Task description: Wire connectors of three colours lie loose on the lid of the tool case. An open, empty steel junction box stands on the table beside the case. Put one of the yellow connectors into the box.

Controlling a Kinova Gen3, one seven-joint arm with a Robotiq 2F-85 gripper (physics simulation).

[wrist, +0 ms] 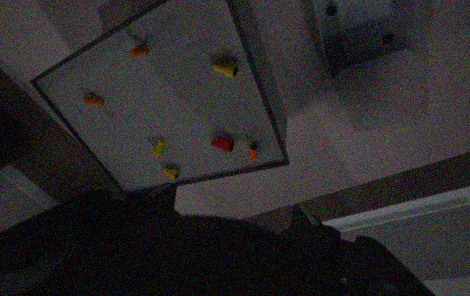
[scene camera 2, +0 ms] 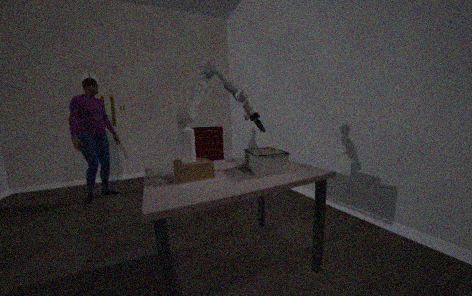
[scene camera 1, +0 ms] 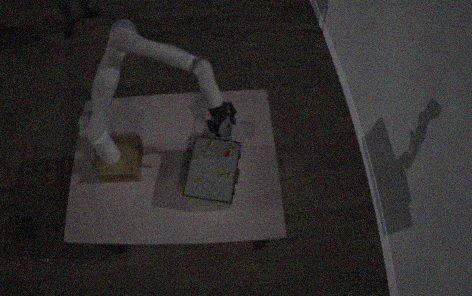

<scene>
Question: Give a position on a tool case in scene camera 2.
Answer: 268,162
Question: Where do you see a tool case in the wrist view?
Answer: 173,93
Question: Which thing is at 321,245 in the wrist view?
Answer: My gripper.
</scene>
